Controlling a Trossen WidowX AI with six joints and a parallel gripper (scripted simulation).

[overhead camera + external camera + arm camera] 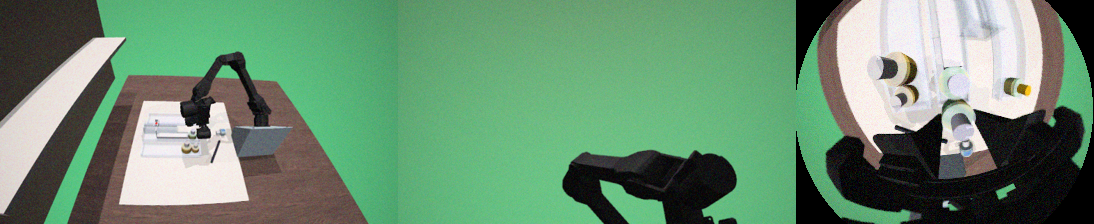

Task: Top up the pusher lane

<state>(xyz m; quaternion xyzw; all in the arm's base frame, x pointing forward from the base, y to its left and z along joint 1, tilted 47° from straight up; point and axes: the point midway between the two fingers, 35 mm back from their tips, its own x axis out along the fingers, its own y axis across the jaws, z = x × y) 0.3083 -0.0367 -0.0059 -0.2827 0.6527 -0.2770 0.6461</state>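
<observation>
My gripper tip is now 70 mm past the black stick, 90 mm to the right of it and 40 mm above it. The rest, counted from my gripper tip: lane rack (180 mm ahead, 30 mm to the right, 30 mm below); red mark (230 mm ahead, 40 mm to the right, 20 mm above).
</observation>
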